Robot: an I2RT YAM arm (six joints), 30 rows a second.
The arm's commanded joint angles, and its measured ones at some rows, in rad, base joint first. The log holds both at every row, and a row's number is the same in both.
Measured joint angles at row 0: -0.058, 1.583, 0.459, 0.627, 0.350, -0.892
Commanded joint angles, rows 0 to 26: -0.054, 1.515, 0.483, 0.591, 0.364, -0.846; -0.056, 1.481, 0.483, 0.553, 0.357, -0.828; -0.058, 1.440, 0.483, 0.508, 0.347, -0.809; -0.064, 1.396, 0.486, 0.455, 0.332, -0.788; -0.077, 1.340, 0.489, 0.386, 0.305, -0.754; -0.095, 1.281, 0.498, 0.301, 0.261, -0.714; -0.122, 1.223, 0.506, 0.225, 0.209, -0.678; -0.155, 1.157, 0.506, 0.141, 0.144, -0.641; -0.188, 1.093, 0.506, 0.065, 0.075, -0.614; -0.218, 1.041, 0.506, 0.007, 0.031, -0.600; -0.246, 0.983, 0.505, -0.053, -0.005, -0.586; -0.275, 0.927, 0.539, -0.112, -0.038, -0.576; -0.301, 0.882, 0.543, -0.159, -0.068, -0.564; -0.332, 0.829, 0.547, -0.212, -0.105, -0.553; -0.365, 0.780, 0.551, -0.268, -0.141, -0.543; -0.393, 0.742, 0.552, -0.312, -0.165, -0.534; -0.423, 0.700, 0.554, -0.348, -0.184, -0.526; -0.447, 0.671, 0.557, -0.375, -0.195, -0.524; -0.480, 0.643, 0.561, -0.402, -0.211, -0.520; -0.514, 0.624, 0.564, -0.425, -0.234, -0.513; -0.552, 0.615, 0.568, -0.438, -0.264, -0.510; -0.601, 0.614, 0.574, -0.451, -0.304, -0.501; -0.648, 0.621, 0.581, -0.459, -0.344, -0.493; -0.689, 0.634, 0.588, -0.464, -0.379, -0.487; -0.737, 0.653, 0.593, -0.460, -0.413, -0.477; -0.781, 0.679, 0.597, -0.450, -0.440, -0.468; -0.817, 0.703, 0.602, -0.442, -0.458, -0.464
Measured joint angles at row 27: -0.748, 0.658, 0.568, -0.384, -0.323, -0.509
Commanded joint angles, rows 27 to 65: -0.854, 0.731, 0.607, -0.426, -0.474, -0.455; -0.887, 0.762, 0.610, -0.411, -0.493, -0.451; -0.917, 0.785, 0.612, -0.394, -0.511, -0.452; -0.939, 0.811, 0.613, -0.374, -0.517, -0.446; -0.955, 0.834, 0.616, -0.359, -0.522, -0.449; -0.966, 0.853, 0.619, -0.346, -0.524, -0.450; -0.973, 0.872, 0.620, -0.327, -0.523, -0.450; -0.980, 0.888, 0.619, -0.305, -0.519, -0.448; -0.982, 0.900, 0.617, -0.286, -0.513, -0.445; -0.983, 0.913, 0.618, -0.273, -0.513, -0.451; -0.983, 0.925, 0.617, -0.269, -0.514, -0.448; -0.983, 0.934, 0.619, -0.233, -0.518, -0.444; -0.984, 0.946, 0.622, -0.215, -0.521, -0.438; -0.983, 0.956, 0.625, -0.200, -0.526, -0.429; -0.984, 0.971, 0.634, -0.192, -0.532, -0.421; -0.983, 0.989, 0.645, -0.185, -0.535, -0.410; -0.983, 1.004, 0.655, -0.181, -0.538, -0.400; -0.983, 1.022, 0.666, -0.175, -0.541, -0.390; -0.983, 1.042, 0.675, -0.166, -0.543, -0.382; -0.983, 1.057, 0.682, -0.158, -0.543, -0.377; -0.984, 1.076, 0.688, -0.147, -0.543, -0.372; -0.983, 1.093, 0.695, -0.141, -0.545, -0.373; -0.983, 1.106, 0.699, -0.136, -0.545, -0.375; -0.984, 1.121, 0.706, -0.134, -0.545, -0.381; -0.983, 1.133, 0.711, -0.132, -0.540, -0.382; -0.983, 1.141, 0.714, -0.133, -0.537, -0.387; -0.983, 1.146, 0.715, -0.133, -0.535, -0.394; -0.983, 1.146, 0.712, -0.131, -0.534, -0.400; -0.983, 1.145, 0.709, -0.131, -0.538, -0.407; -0.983, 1.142, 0.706, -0.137, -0.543, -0.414; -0.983, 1.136, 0.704, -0.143, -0.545, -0.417; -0.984, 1.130, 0.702, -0.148, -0.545, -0.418; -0.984, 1.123, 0.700, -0.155, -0.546, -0.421; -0.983, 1.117, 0.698, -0.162, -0.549, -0.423; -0.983, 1.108, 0.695, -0.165, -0.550, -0.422; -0.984, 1.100, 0.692, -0.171, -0.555, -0.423; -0.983, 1.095, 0.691, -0.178, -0.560, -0.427; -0.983, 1.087, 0.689, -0.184, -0.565, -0.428; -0.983, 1.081, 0.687, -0.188, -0.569, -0.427
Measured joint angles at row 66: -0.994, 1.120, 0.690, -0.171, -0.538, -0.377
